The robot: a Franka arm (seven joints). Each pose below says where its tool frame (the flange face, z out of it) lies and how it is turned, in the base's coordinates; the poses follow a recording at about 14 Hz.
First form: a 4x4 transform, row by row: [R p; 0 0 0 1], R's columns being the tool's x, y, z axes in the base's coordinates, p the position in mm. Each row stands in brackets.
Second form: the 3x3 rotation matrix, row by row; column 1 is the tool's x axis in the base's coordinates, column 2 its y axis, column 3 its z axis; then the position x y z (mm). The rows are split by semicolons. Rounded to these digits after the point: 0 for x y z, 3 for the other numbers.
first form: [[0.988, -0.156, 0.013, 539], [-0.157, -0.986, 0.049, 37], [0.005, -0.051, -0.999, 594], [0, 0, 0, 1]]
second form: 0.988, -0.156, 0.013; -0.157, -0.986, 0.049; 0.005, -0.051, -0.999; 539, 37, 594
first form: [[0.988, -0.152, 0.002, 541], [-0.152, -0.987, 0.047, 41], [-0.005, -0.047, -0.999, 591], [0, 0, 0, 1]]
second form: 0.988, -0.152, 0.002; -0.152, -0.987, 0.047; -0.005, -0.047, -0.999; 541, 41, 591
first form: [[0.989, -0.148, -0.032, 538], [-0.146, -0.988, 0.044, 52], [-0.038, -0.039, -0.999, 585], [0, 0, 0, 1]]
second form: 0.989, -0.148, -0.032; -0.146, -0.988, 0.044; -0.038, -0.039, -0.999; 538, 52, 585
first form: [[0.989, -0.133, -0.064, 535], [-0.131, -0.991, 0.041, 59], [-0.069, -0.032, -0.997, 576], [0, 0, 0, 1]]
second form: 0.989, -0.133, -0.064; -0.131, -0.991, 0.041; -0.069, -0.032, -0.997; 535, 59, 576
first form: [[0.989, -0.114, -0.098, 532], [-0.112, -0.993, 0.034, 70], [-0.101, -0.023, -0.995, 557], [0, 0, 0, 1]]
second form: 0.989, -0.114, -0.098; -0.112, -0.993, 0.034; -0.101, -0.023, -0.995; 532, 70, 557
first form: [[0.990, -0.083, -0.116, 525], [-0.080, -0.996, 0.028, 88], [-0.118, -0.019, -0.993, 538], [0, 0, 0, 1]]
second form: 0.990, -0.083, -0.116; -0.080, -0.996, 0.028; -0.118, -0.019, -0.993; 525, 88, 538
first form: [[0.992, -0.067, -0.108, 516], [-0.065, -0.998, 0.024, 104], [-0.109, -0.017, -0.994, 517], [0, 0, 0, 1]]
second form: 0.992, -0.067, -0.108; -0.065, -0.998, 0.024; -0.109, -0.017, -0.994; 516, 104, 517
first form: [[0.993, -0.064, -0.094, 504], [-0.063, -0.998, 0.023, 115], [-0.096, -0.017, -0.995, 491], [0, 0, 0, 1]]
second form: 0.993, -0.064, -0.094; -0.063, -0.998, 0.023; -0.096, -0.017, -0.995; 504, 115, 491
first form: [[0.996, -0.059, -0.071, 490], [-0.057, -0.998, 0.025, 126], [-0.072, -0.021, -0.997, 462], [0, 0, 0, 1]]
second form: 0.996, -0.059, -0.071; -0.057, -0.998, 0.025; -0.072, -0.021, -0.997; 490, 126, 462
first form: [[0.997, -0.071, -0.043, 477], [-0.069, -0.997, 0.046, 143], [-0.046, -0.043, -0.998, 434], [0, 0, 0, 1]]
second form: 0.997, -0.071, -0.043; -0.069, -0.997, 0.046; -0.046, -0.043, -0.998; 477, 143, 434
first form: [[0.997, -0.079, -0.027, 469], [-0.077, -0.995, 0.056, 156], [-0.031, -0.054, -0.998, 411], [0, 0, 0, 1]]
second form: 0.997, -0.079, -0.027; -0.077, -0.995, 0.056; -0.031, -0.054, -0.998; 469, 156, 411
